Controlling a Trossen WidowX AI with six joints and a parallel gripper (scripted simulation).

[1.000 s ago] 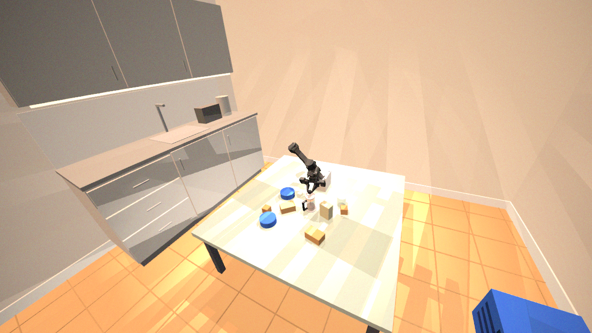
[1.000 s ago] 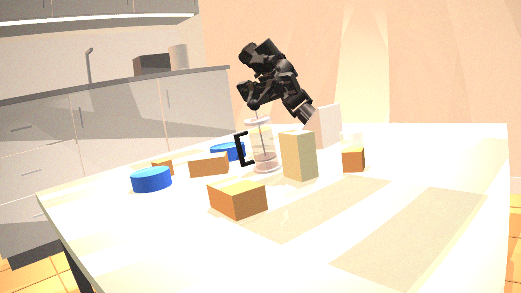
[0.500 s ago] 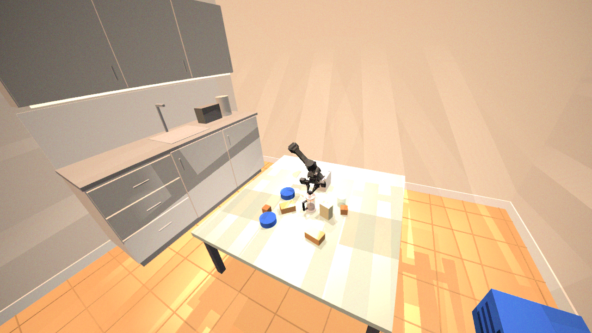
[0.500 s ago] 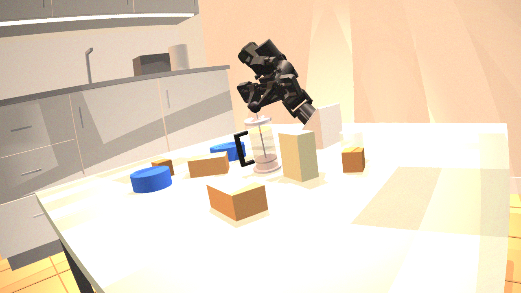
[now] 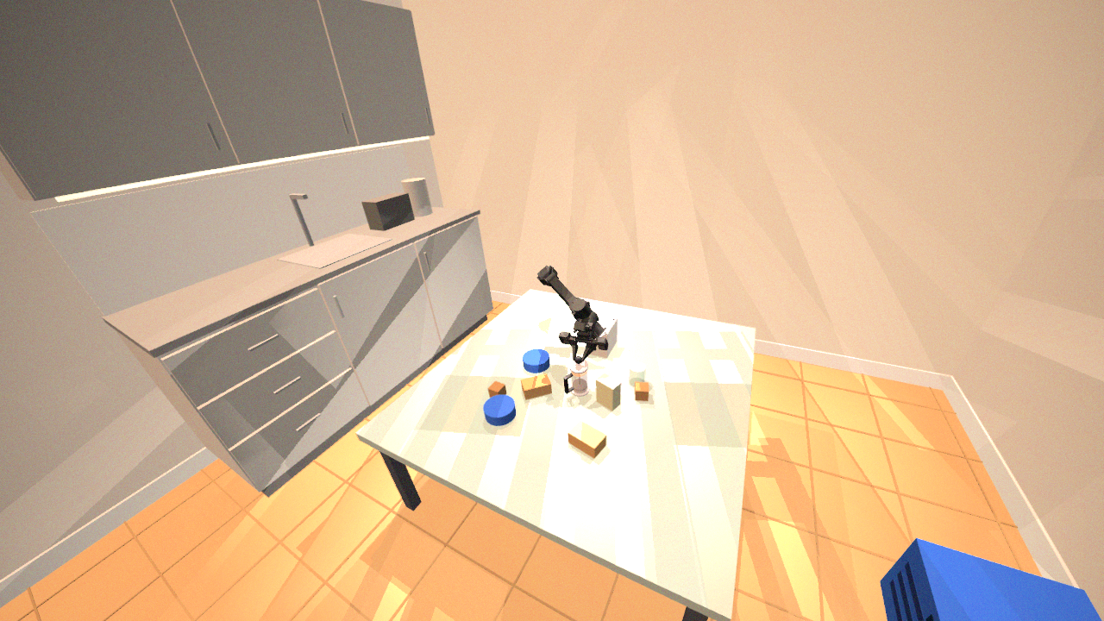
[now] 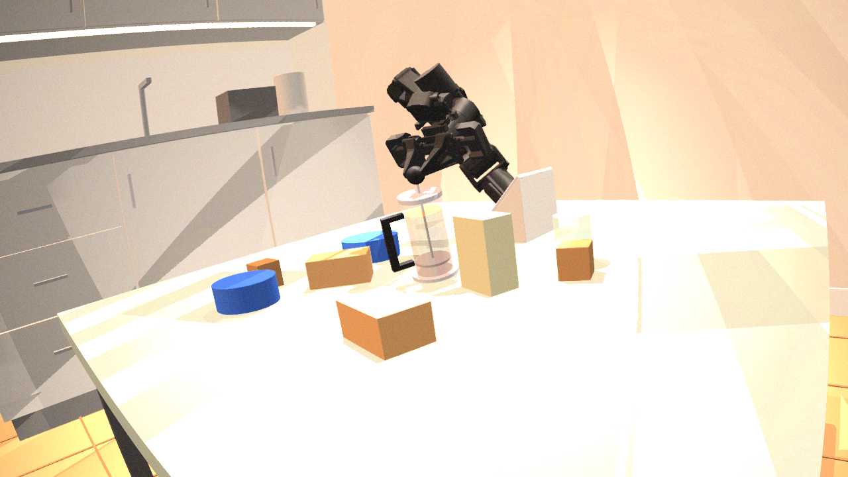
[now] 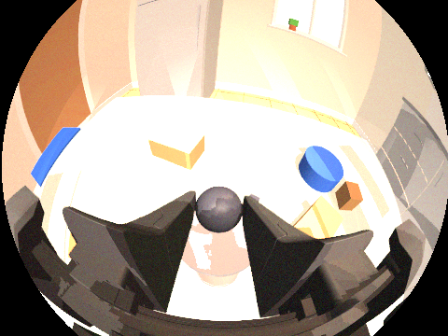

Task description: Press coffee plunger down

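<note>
The glass coffee press lies 1 cm to the right of my gripper tip and 9 cm below it. The rest, counted from my gripper tip: cream block 2 cm behind, 12 cm to the left, 12 cm below.
</note>
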